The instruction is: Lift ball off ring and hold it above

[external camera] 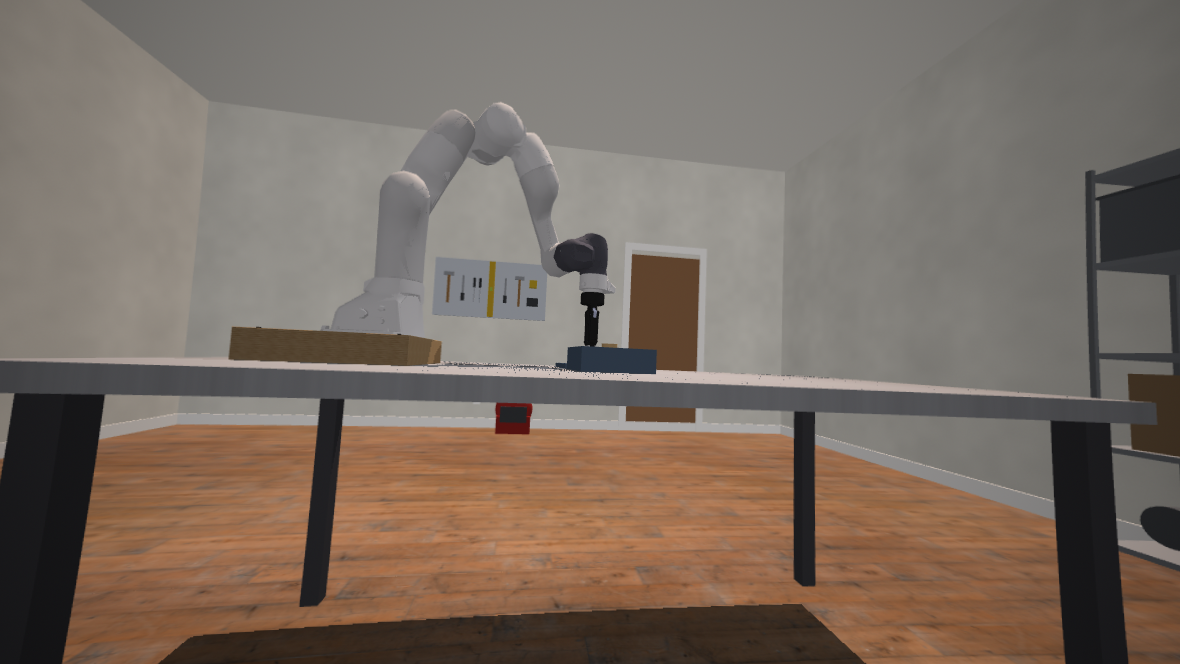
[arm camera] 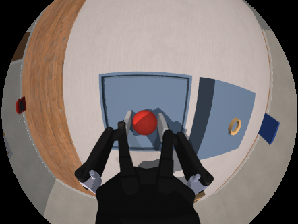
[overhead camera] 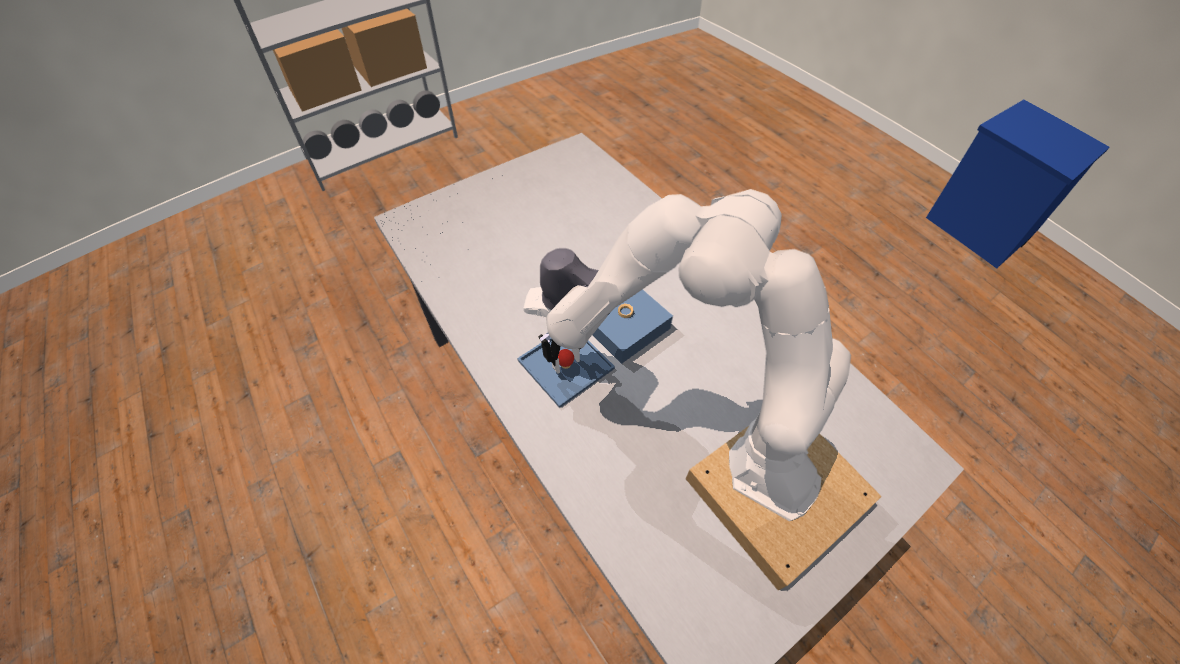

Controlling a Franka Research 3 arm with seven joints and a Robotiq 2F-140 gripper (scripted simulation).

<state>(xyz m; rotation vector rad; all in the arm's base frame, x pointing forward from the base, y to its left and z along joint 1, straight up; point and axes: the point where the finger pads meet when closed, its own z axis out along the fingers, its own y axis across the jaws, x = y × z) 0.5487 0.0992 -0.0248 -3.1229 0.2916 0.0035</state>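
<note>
Now: hand right at the red ball. From my hand the other things lie so: blue stand: 2 cm behind, 21 cm to the right, 1 cm above.
</note>
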